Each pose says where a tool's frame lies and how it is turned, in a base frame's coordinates. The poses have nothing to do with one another.
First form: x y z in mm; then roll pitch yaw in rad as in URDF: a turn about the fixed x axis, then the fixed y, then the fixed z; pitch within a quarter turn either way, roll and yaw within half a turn.
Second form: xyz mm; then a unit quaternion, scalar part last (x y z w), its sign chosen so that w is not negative. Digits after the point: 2 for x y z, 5 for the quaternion.
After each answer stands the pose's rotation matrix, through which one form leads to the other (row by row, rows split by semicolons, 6 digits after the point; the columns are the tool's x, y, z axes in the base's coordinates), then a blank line. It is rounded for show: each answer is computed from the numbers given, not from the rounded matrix.
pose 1, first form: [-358.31, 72.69, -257.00, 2.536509, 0.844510, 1.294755]
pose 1, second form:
[-358.31, 72.69, -257.00, 0.62092, 0.62254, -0.14814, 0.45272]
0.180999 0.907229 0.379704; 0.638956 0.185024 -0.746660; -0.747646 0.377759 -0.546190

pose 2, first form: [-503.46, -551.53, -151.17, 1.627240, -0.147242, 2.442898]
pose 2, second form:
[-503.46, -551.53, -151.17, 0.29556, 0.66374, 0.66193, 0.18424]
-0.757397 0.148441 0.635857; 0.636259 -0.051022 0.769787; 0.146711 0.987604 -0.055803

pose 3, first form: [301.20, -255.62, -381.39, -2.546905, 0.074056, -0.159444]
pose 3, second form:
[301.20, -255.62, -381.39, -0.95156, 0.08690, 0.01197, 0.29467]
0.984610 -0.172439 0.028442; -0.158334 -0.811236 0.562874; -0.073988 -0.558714 -0.826053

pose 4, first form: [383.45, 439.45, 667.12, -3.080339, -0.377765, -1.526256]
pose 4, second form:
[383.45, 439.45, 667.12, 0.71347, -0.67442, 0.15642, 0.10798]
0.041386 -0.996129 0.077547; -0.928569 -0.066999 -0.365061; 0.368844 -0.056899 -0.927748

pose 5, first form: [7.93, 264.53, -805.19, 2.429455, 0.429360, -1.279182]
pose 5, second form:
[7.93, 264.53, -805.19, 0.77907, -0.48700, -0.36349, 0.15409]
0.261403 -0.646801 -0.716461; -0.870845 -0.478168 0.113946; -0.416289 0.594141 -0.688259

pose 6, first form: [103.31, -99.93, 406.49, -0.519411, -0.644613, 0.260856]
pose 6, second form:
[103.31, -99.93, 406.49, -0.20169, -0.33521, 0.03857, 0.91949]
0.772291 0.064280 -0.632009; 0.206154 0.915667 0.345042; 0.600889 -0.396764 0.693910

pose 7, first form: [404.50, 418.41, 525.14, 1.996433, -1.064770, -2.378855]
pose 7, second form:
[404.50, 418.41, 525.14, 0.01428, -0.77451, -0.27449, 0.56973]
-0.350416 0.290651 -0.890354; -0.334885 0.848903 0.408920; 0.874677 0.441458 -0.200135

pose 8, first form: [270.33, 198.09, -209.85, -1.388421, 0.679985, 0.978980]
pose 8, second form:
[270.33, 198.09, -209.85, -0.65283, -0.05739, 0.52897, 0.53917]
0.433789 -0.495481 -0.752546; 0.645338 -0.412011 0.643262; -0.628781 -0.764686 0.141027

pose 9, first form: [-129.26, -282.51, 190.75, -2.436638, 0.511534, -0.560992]
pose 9, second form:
[-129.26, -282.51, 190.75, -0.84833, 0.33528, 0.13569, 0.38667]
0.738342 -0.673800 0.029063; -0.463924 -0.476141 0.747037; -0.489515 -0.565052 -0.664147

